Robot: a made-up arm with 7 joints. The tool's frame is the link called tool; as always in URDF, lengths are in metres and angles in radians. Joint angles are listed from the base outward.
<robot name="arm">
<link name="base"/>
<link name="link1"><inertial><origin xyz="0.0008 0.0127 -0.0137"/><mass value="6.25"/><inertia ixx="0.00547" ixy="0" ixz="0" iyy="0.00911" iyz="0" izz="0.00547"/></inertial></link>
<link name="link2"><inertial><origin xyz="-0.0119 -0.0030 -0.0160"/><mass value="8.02"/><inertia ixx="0.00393" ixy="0" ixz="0" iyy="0.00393" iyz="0" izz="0.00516"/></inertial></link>
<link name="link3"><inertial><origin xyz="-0.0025 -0.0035 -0.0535"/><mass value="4"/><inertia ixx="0.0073" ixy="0" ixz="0" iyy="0.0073" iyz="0" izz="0.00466"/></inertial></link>
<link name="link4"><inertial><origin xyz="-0.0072 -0.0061 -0.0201"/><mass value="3.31"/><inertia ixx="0.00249" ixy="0" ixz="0" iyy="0.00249" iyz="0" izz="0.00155"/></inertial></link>
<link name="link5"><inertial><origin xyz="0.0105 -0.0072 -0.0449"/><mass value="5.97"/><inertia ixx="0.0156" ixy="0" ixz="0" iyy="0.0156" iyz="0" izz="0.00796"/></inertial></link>
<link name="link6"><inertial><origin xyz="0.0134 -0.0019 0.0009"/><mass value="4.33"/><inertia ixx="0.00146" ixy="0" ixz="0" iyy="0.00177" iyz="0" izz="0.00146"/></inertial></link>
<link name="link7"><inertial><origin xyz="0.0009 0.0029 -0.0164"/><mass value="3.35"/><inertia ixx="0.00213" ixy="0" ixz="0" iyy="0.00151" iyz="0" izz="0.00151"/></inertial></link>
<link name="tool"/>
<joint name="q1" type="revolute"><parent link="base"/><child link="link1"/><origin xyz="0 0.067 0" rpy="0 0 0"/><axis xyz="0 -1 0"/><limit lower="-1.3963" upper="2"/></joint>
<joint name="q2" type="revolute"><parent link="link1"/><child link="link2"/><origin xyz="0 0.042 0" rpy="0 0 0"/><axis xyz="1 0 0"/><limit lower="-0.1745" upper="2"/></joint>
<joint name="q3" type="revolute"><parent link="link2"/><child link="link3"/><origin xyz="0 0 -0.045" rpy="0 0 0"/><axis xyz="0 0 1"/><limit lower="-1.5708" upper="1.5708"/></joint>
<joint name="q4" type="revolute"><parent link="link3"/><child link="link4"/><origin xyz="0 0 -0.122" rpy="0 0 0"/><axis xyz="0 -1 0"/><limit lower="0" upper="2.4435"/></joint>
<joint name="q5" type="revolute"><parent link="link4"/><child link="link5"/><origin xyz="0 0 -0.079" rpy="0 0 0"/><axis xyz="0 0 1"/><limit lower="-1.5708" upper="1.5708"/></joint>
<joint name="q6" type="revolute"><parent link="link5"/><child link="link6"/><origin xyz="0 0 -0.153" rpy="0 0 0"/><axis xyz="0 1 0"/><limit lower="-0.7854" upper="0.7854"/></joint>
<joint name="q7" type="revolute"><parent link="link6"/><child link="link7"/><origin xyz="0 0 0" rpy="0 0 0"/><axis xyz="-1 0 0"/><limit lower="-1.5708" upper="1.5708"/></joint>
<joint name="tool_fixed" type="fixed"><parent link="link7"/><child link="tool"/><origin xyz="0 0 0" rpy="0 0 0"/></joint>
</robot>
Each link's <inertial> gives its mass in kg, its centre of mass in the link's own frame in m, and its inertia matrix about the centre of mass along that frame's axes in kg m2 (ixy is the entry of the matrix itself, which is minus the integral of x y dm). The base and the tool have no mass. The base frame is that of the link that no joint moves.
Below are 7 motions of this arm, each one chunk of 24 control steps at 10 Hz.
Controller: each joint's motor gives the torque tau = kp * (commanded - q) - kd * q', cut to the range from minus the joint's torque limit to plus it. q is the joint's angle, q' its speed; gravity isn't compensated. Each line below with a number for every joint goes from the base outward.
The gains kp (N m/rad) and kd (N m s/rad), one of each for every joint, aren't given. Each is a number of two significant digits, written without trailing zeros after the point. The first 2 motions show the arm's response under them.
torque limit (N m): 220 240 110 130 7.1 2.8 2.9
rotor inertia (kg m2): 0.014 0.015 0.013 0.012 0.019 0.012 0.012
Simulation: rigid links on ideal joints. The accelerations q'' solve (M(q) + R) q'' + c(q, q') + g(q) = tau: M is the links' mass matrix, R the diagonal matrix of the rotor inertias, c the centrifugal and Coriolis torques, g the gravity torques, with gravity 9.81 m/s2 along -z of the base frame. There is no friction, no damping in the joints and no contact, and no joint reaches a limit. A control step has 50 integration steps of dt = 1/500 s. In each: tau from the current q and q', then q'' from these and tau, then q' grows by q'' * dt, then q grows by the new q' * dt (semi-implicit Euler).
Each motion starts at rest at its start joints. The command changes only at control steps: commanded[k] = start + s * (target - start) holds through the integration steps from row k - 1 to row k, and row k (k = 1, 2, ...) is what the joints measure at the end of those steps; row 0 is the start. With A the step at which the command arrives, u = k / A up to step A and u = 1 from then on. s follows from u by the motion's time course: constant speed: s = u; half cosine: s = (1 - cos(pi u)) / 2; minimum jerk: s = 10 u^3 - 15 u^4 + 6 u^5; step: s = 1 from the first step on.
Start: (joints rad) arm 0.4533 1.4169 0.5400 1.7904 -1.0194 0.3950 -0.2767
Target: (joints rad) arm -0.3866 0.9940 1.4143 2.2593 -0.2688 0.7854 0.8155
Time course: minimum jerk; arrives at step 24
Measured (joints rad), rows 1 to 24:
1: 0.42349 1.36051 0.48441 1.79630 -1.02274 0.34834 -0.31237
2: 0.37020 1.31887 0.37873 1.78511 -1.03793 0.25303 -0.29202
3: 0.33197 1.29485 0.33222 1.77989 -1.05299 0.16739 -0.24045
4: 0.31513 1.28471 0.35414 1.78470 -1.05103 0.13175 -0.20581
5: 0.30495 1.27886 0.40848 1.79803 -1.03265 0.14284 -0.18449
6: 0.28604 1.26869 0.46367 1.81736 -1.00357 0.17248 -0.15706
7: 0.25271 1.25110 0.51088 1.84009 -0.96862 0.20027 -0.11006
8: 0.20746 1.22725 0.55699 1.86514 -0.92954 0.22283 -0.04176
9: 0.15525 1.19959 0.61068 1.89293 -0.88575 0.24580 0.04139
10: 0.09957 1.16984 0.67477 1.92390 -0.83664 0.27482 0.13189
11: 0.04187 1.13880 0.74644 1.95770 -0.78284 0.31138 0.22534
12: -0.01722 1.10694 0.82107 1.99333 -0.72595 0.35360 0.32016
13: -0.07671 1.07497 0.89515 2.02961 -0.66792 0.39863 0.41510
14: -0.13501 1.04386 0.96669 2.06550 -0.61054 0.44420 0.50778
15: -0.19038 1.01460 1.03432 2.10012 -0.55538 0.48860 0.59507
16: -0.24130 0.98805 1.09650 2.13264 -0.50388 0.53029 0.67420
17: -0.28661 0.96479 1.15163 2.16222 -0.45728 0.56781 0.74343
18: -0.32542 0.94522 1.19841 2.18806 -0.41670 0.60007 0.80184
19: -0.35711 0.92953 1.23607 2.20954 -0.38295 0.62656 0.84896
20: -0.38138 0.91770 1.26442 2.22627 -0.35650 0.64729 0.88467
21: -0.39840 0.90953 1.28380 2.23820 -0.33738 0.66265 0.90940
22: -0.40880 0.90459 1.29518 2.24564 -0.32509 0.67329 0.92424
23: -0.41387 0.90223 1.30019 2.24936 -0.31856 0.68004 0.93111
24: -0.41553 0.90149 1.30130 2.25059 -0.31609 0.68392 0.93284
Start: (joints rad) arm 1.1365 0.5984 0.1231 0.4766 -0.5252 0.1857 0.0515
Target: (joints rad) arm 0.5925 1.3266 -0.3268 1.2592 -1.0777 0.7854 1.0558
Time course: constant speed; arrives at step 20
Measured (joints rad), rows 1 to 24:
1: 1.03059 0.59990 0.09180 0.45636 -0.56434 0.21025 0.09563
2: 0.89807 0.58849 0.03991 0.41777 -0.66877 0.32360 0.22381
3: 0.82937 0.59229 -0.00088 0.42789 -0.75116 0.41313 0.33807
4: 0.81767 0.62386 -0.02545 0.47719 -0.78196 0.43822 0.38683
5: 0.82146 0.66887 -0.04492 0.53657 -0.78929 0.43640 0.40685
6: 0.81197 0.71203 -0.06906 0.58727 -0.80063 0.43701 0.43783
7: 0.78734 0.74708 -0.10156 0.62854 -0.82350 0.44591 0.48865
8: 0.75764 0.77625 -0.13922 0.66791 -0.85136 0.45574 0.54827
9: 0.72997 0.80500 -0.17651 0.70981 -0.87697 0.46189 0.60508
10: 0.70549 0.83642 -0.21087 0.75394 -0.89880 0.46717 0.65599
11: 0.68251 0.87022 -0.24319 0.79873 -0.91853 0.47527 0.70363
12: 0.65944 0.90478 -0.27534 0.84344 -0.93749 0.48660 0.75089
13: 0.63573 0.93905 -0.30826 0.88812 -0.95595 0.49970 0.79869
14: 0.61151 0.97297 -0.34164 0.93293 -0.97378 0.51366 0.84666
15: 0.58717 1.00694 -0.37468 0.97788 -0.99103 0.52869 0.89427
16: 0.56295 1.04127 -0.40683 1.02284 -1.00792 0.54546 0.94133
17: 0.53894 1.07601 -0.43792 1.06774 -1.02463 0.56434 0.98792
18: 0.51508 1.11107 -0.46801 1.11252 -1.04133 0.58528 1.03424
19: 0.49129 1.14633 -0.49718 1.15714 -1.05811 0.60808 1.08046
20: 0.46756 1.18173 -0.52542 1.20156 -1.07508 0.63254 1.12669
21: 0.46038 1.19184 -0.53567 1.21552 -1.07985 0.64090 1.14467
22: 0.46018 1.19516 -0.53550 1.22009 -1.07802 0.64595 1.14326
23: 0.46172 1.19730 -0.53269 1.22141 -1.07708 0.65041 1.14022
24: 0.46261 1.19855 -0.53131 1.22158 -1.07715 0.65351 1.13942
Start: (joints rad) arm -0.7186 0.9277 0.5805 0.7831 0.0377 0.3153 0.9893
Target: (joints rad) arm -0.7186 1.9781 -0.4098 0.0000 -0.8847 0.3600 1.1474
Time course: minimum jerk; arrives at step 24
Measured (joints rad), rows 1 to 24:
1: -0.69034 0.87164 0.50208 0.77803 0.00463 0.35232 0.97454
2: -0.69163 0.80179 0.42652 0.76356 -0.05969 0.39730 1.00681
3: -0.69644 0.78103 0.41039 0.74687 -0.09751 0.42732 1.02514
4: -0.69151 0.80515 0.41389 0.73686 -0.10552 0.43520 1.01760
5: -0.68484 0.84577 0.40345 0.72593 -0.10900 0.42573 1.01005
6: -0.68366 0.88637 0.37135 0.70558 -0.12690 0.41154 1.01394
7: -0.68672 0.92721 0.32425 0.67535 -0.16126 0.40052 1.02542
8: -0.69014 0.97492 0.27033 0.63883 -0.20458 0.39074 1.03857
9: -0.69228 1.03321 0.21332 0.59846 -0.25053 0.37833 1.05039
10: -0.69387 1.10074 0.15325 0.55485 -0.29742 0.36272 1.06077
11: -0.69602 1.17393 0.08983 0.50827 -0.34577 0.34538 1.07090
12: -0.69906 1.24975 0.02423 0.45965 -0.39543 0.32763 1.08140
13: -0.70272 1.32644 -0.04136 0.41039 -0.44507 0.31021 1.09186
14: -0.70683 1.40270 -0.10484 0.36188 -0.49315 0.29369 1.10160
15: -0.71142 1.47692 -0.16465 0.31527 -0.53867 0.27861 1.11042
16: -0.71656 1.54714 -0.21954 0.27166 -0.58098 0.26535 1.11847
17: -0.72216 1.61137 -0.26841 0.23212 -0.61943 0.25404 1.12589
18: -0.72798 1.66788 -0.31028 0.19764 -0.65328 0.24469 1.13261
19: -0.73370 1.71524 -0.34439 0.16904 -0.68178 0.23719 1.13847
20: -0.73894 1.75249 -0.37035 0.14686 -0.70430 0.23132 1.14328
21: -0.74337 1.77923 -0.38823 0.13130 -0.72047 0.22679 1.14689
22: -0.74674 1.79586 -0.39877 0.12201 -0.73037 0.22323 1.14924
23: -0.74900 1.80374 -0.40344 0.11798 -0.73474 0.22027 1.15048
24: -0.75024 1.80534 -0.40462 0.11745 -0.73516 0.21754 1.15098

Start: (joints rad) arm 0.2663 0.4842 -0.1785 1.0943 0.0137 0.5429 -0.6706
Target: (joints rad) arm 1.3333 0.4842 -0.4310 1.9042 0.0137 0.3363 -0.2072
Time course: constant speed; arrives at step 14
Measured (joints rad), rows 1 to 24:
1: 0.24927 0.46326 -0.23709 1.06775 -0.00475 0.60650 -0.60987
2: 0.24263 0.43529 -0.33084 1.07464 -0.03812 0.71609 -0.49954
3: 0.29401 0.42418 -0.37778 1.12302 -0.06041 0.76799 -0.42600
4: 0.38198 0.43206 -0.37800 1.18819 -0.06336 0.75779 -0.40532
5: 0.47080 0.44597 -0.37212 1.25417 -0.05815 0.72327 -0.40474
6: 0.54563 0.45523 -0.38717 1.31638 -0.05551 0.68782 -0.39418
7: 0.61147 0.45878 -0.42093 1.37653 -0.05874 0.65722 -0.36591
8: 0.67770 0.46099 -0.45728 1.43768 -0.06507 0.62818 -0.32927
9: 0.74941 0.46471 -0.48541 1.50137 -0.07048 0.59591 -0.29547
10: 0.82654 0.46959 -0.50550 1.56790 -0.07326 0.55757 -0.26804
11: 0.90669 0.47417 -0.52294 1.63701 -0.07401 0.51214 -0.24394
12: 0.98805 0.47765 -0.54135 1.70815 -0.07397 0.46003 -0.21893
13: 1.07033 0.48012 -0.56044 1.78078 -0.07368 0.40287 -0.19115
14: 1.15403 0.48189 -0.57809 1.85460 -0.07282 0.34280 -0.16114
15: 1.19183 0.47932 -0.56909 1.89577 -0.06822 0.26302 -0.15747
16: 1.19659 0.48275 -0.56651 1.90235 -0.06627 0.21542 -0.16633
17: 1.19152 0.48531 -0.57397 1.89850 -0.06933 0.20412 -0.16515
18: 1.18727 0.48607 -0.58114 1.89527 -0.07335 0.20693 -0.15812
19: 1.18599 0.48623 -0.58300 1.89411 -0.07545 0.21091 -0.15396
20: 1.18648 0.48634 -0.58144 1.89413 -0.07554 0.21285 -0.15422
21: 1.18723 0.48640 -0.57977 1.89450 -0.07486 0.21313 -0.15604
22: 1.18756 0.48638 -0.57930 1.89476 -0.07438 0.21274 -0.15710
23: 1.18751 0.48634 -0.57962 1.89483 -0.07431 0.21239 -0.15708
24: 1.18736 0.48632 -0.57998 1.89478 -0.07443 0.21229 -0.15669

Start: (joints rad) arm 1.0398 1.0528 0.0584 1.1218 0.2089 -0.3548 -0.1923
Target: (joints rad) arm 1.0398 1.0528 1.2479 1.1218 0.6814 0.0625 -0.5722
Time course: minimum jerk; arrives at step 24
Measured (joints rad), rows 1 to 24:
1: 0.97415 1.02687 0.03823 1.08070 0.20225 -0.41529 -0.22255
2: 0.90734 0.97871 -0.03962 1.04052 0.16021 -0.43461 -0.21304
3: 0.86955 0.94381 -0.08240 1.02944 0.10622 -0.42070 -0.16069
4: 0.86183 0.93509 -0.06362 1.02877 0.08284 -0.40608 -0.13500
5: 0.87256 0.94271 -0.00379 1.03025 0.09838 -0.39457 -0.15490
6: 0.88710 0.95273 0.07070 1.03184 0.13680 -0.38582 -0.19810
7: 0.89730 0.95737 0.14743 1.03204 0.18137 -0.37800 -0.24260
8: 0.90285 0.95602 0.22741 1.03039 0.22549 -0.36666 -0.28236
9: 0.90704 0.95188 0.31641 1.02775 0.27101 -0.34880 -0.32138
10: 0.91282 0.94812 0.41782 1.02535 0.32187 -0.32466 -0.36423
11: 0.92119 0.94613 0.53042 1.02410 0.37963 -0.29644 -0.41154
12: 0.93149 0.94564 0.64967 1.02428 0.44246 -0.26658 -0.46038
13: 0.94248 0.94572 0.77005 1.02571 0.50656 -0.23667 -0.50682
14: 0.95313 0.94563 0.88668 1.02803 0.56809 -0.20729 -0.54803
15: 0.96286 0.94512 0.99579 1.03090 0.62420 -0.17863 -0.58289
16: 0.97144 0.94434 1.09459 1.03411 0.67330 -0.15101 -0.61145
17: 0.97879 0.94351 1.18095 1.03747 0.71468 -0.12509 -0.63425
18: 0.98491 0.94281 1.25338 1.04078 0.74827 -0.10169 -0.65193
19: 0.98980 0.94230 1.31107 1.04383 0.77437 -0.08153 -0.66513
20: 0.99355 0.94197 1.35397 1.04642 0.79358 -0.06510 -0.67443
21: 0.99624 0.94179 1.38286 1.04843 0.80667 -0.05257 -0.68038
22: 0.99800 0.94172 1.39939 1.04985 0.81454 -0.04383 -0.68355
23: 0.99900 0.94169 1.40617 1.05070 0.81825 -0.03838 -0.68457
24: 0.99942 0.94164 1.40690 1.05109 0.81910 -0.03532 -0.68428

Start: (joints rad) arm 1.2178 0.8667 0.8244 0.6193 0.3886 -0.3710 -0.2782
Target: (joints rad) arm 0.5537 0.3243 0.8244 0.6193 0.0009 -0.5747 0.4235
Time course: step
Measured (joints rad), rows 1 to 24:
1: 0.75385 0.60866 0.88082 0.67083 0.21052 -0.46635 0.18794
2: 0.48227 0.26493 0.79894 0.47574 -0.00037 -0.30922 0.42590
3: 0.35217 0.11162 0.78793 0.39591 -0.15164 -0.13111 0.48876
4: 0.34673 0.14666 0.82159 0.42911 -0.15583 -0.10519 0.45658
5: 0.40696 0.22914 0.84401 0.49720 -0.08629 -0.17531 0.39689
6: 0.45100 0.27180 0.84656 0.53715 -0.03425 -0.27724 0.38003
7: 0.45124 0.26911 0.84369 0.53596 -0.02091 -0.34520 0.38904
8: 0.43208 0.24900 0.84104 0.51770 -0.02883 -0.36106 0.39751
9: 0.41916 0.23507 0.83934 0.50561 -0.03952 -0.35042 0.40160
10: 0.41855 0.23341 0.83894 0.50488 -0.04411 -0.33919 0.40241
11: 0.42367 0.23817 0.83943 0.50952 -0.04290 -0.33673 0.40125
12: 0.42738 0.24237 0.84014 0.51314 -0.03993 -0.34027 0.39981
13: 0.42771 0.24338 0.84054 0.51371 -0.03815 -0.34405 0.39908
14: 0.42638 0.24230 0.84049 0.51256 -0.03809 -0.34528 0.39914
15: 0.42535 0.24106 0.84023 0.51151 -0.03884 -0.34457 0.39958
16: 0.42519 0.24064 0.84006 0.51126 -0.03943 -0.34358 0.39992
17: 0.42552 0.24088 0.84006 0.51153 -0.03953 -0.34319 0.39996
18: 0.42580 0.24123 0.84014 0.51183 -0.03934 -0.34334 0.39982
19: 0.42586 0.24138 0.84020 0.51192 -0.03916 -0.34361 0.39971
20: 0.42579 0.24133 0.84021 0.51186 -0.03911 -0.34374 0.39968
21: 0.42571 0.24124 0.84018 0.51178 -0.03915 -0.34372 0.39972
22: 0.42569 0.24119 0.84016 0.51175 -0.03921 -0.34364 0.39976
23: 0.42570 0.24119 0.84016 0.51176 -0.03923 -0.34360 0.39977
24: 0.42573 0.24122 0.84017 0.51178 -0.03922 -0.34361 0.39976

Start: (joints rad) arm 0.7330 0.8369 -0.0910 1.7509 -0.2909 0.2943 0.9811
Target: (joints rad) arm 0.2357 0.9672 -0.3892 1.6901 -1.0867 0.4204 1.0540
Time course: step
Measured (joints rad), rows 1 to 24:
1: 0.40068 0.91695 -0.27875 1.69721 -0.68280 0.36250 0.92475
2: 0.13726 0.88548 -0.63754 1.56973 -1.08107 0.49616 1.08113
3: 0.03029 0.87357 -0.75231 1.56578 -1.15290 0.39274 1.20310
4: 0.07325 0.88068 -0.64669 1.59055 -1.14101 0.33273 1.16718
5: 0.14295 0.90013 -0.51852 1.60716 -1.15202 0.39011 1.08905
6: 0.16384 0.91267 -0.48715 1.61488 -1.16073 0.43830 1.07032
7: 0.14680 0.90769 -0.52936 1.61344 -1.15659 0.43118 1.09384
8: 0.12525 0.89900 -0.57153 1.60975 -1.14869 0.39884 1.11730
9: 0.11908 0.89653 -0.57825 1.60819 -1.14595 0.37857 1.12274
10: 0.12556 0.89898 -0.56233 1.60864 -1.14846 0.38018 1.11534
11: 0.13260 0.90179 -0.54897 1.60982 -1.15140 0.39052 1.10803
12: 0.13399 0.90241 -0.54805 1.61045 -1.15196 0.39601 1.10691
13: 0.13154 0.90145 -0.55385 1.61027 -1.15092 0.39447 1.10968
14: 0.12928 0.90054 -0.55800 1.60986 -1.14999 0.39082 1.11201
15: 0.12902 0.90043 -0.55788 1.60969 -1.14990 0.38918 1.11219
16: 0.12993 0.90079 -0.55582 1.60977 -1.15028 0.38988 1.11119
17: 0.13063 0.90107 -0.55455 1.60991 -1.15057 0.39110 1.11047
18: 0.13065 0.90108 -0.55474 1.60996 -1.15057 0.39154 1.11048
19: 0.13032 0.90095 -0.55545 1.60993 -1.15044 0.39124 1.11084
20: 0.13011 0.90087 -0.55583 1.60988 -1.15035 0.39084 1.11106
21: 0.13012 0.90087 -0.55572 1.60987 -1.15036 0.39072 1.11103
22: 0.13024 0.90092 -0.55548 1.60988 -1.15041 0.39084 1.11091
23: 0.13030 0.90094 -0.55537 1.60990 -1.15043 0.39097 1.11084
24: 0.13029 0.90094 -0.55542 1.60990 -1.15043 0.39100 1.11086

